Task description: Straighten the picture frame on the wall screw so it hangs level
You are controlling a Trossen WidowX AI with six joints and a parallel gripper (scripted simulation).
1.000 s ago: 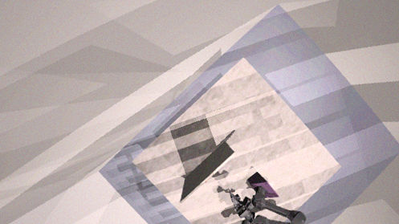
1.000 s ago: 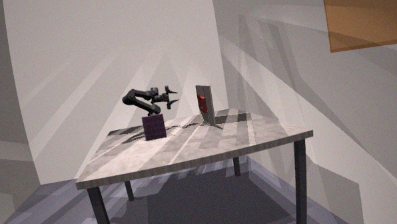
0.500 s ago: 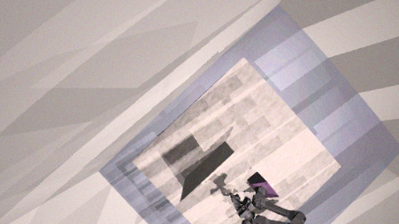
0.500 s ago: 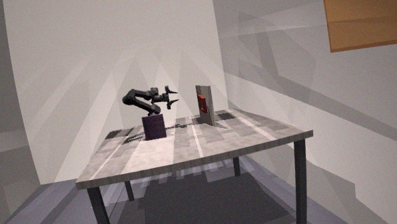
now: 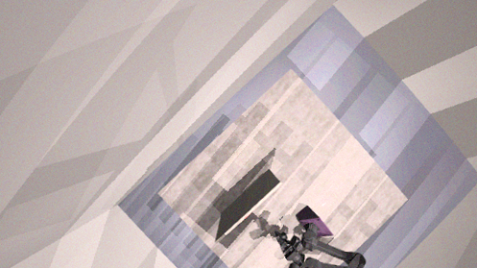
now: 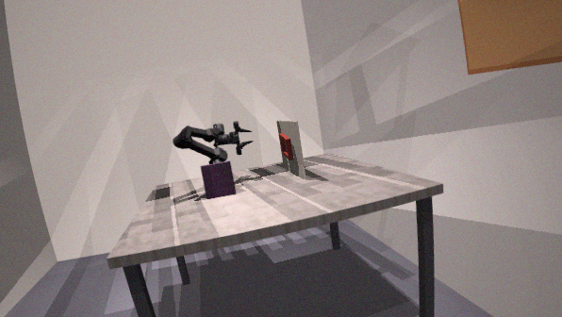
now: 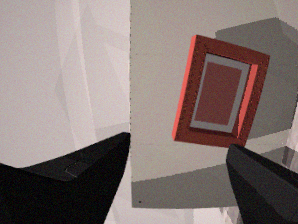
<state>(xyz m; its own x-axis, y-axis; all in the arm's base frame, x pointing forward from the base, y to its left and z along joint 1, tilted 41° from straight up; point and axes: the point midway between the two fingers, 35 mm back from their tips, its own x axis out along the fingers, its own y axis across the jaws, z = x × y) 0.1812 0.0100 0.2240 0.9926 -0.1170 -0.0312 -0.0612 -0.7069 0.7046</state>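
The red picture frame lies 19 cm ahead of my gripper tip, 9 cm below it and 1 cm to the right of it. From my gripper tip the other things lie so: wall panel 20 cm ahead, 10 cm below, 1 cm to the left.
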